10 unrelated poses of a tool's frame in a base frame.
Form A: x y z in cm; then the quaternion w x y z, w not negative.
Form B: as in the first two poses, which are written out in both.
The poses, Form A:
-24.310, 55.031, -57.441, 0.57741, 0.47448, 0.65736, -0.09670
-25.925, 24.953, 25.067, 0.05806, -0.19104, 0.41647, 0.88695
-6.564, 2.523, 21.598, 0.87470, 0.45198, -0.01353, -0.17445
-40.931, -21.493, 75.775, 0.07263, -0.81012, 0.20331, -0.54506
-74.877, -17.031, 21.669, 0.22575, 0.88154, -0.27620, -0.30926
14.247, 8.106, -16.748, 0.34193, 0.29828, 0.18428, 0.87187
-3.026, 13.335, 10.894, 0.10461, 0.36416, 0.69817, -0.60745
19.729, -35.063, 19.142, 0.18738, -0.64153, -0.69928, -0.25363
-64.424, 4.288, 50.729, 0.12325, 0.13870, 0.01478, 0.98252
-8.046, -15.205, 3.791, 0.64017, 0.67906, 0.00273, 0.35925
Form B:
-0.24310, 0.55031, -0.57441, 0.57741, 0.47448, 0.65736, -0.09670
-0.25925, 0.24953, 0.25067, 0.05806, -0.19104, 0.41647, 0.88695
-0.06564, 0.02523, 0.21598, 0.87470, 0.45198, -0.01353, -0.17445
-0.40931, -0.21493, 0.75775, 0.07263, -0.81012, 0.20331, -0.54506
-0.74877, -0.17031, 0.21669, 0.22575, 0.88154, -0.27620, -0.30926
0.14247, 0.08106, -0.16748, 0.34193, 0.29828, 0.18428, 0.87187
-0.03026, 0.13335, 0.10894, 0.10461, 0.36416, 0.69817, -0.60745
0.19729, -0.35063, 0.19142, 0.18738, -0.64153, -0.69928, -0.25363
-0.64424, 0.04288, 0.50729, 0.12325, 0.13870, 0.01478, 0.98252
-0.08046, -0.15205, 0.03791, 0.64017, 0.67906, 0.00273, 0.35925

